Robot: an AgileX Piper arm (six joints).
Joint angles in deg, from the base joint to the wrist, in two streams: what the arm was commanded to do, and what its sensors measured. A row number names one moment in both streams.
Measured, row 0: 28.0 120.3 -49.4 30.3 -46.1 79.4
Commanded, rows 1 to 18: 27.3 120.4 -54.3 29.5 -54.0 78.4; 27.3 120.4 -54.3 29.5 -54.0 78.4; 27.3 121.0 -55.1 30.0 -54.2 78.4; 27.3 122.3 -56.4 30.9 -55.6 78.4; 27.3 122.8 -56.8 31.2 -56.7 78.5; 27.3 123.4 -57.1 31.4 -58.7 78.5; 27.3 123.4 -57.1 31.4 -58.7 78.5; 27.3 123.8 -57.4 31.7 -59.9 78.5; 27.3 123.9 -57.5 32.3 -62.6 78.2; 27.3 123.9 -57.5 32.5 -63.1 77.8; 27.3 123.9 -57.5 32.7 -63.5 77.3; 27.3 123.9 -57.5 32.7 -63.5 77.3; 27.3 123.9 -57.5 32.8 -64.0 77.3; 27.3 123.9 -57.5 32.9 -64.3 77.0; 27.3 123.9 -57.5 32.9 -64.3 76.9; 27.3 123.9 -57.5 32.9 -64.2 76.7; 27.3 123.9 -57.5 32.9 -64.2 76.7; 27.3 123.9 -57.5 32.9 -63.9 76.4
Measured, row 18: 29.3 124.7 -53.1 35.0 -48.7 78.2
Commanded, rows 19 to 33: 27.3 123.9 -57.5 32.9 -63.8 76.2; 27.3 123.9 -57.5 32.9 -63.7 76.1; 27.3 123.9 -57.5 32.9 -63.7 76.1; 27.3 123.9 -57.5 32.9 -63.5 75.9; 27.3 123.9 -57.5 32.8 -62.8 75.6; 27.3 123.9 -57.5 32.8 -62.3 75.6; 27.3 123.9 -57.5 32.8 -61.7 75.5; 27.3 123.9 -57.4 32.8 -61.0 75.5; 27.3 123.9 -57.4 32.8 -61.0 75.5; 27.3 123.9 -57.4 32.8 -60.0 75.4; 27.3 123.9 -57.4 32.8 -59.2 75.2; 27.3 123.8 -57.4 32.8 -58.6 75.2; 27.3 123.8 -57.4 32.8 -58.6 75.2; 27.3 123.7 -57.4 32.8 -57.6 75.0; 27.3 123.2 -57.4 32.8 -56.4 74.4
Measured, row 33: 29.3 124.5 -53.2 35.1 -47.4 76.3
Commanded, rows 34 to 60: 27.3 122.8 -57.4 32.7 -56.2 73.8; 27.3 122.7 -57.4 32.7 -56.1 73.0; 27.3 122.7 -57.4 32.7 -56.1 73.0; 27.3 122.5 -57.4 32.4 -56.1 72.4; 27.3 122.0 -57.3 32.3 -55.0 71.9; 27.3 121.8 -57.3 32.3 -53.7 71.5; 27.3 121.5 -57.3 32.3 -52.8 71.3; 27.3 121.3 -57.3 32.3 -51.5 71.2; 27.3 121.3 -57.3 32.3 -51.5 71.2; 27.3 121.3 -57.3 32.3 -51.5 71.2; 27.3 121.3 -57.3 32.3 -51.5 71.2; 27.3 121.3 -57.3 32.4 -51.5 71.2; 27.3 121.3 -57.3 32.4 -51.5 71.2; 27.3 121.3 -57.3 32.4 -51.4 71.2; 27.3 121.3 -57.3 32.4 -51.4 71.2; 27.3 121.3 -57.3 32.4 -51.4 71.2; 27.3 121.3 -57.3 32.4 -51.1 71.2; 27.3 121.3 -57.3 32.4 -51.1 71.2; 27.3 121.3 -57.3 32.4 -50.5 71.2; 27.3 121.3 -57.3 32.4 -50.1 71.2; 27.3 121.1 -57.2 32.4 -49.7 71.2; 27.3 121.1 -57.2 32.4 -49.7 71.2; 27.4 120.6 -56.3 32.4 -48.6 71.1; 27.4 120.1 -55.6 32.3 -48.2 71.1; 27.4 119.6 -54.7 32.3 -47.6 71.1; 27.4 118.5 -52.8 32.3 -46.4 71.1; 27.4 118.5 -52.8 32.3 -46.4 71.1
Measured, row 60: 28.2 121.4 -53.2 35.0 -40.6 72.1
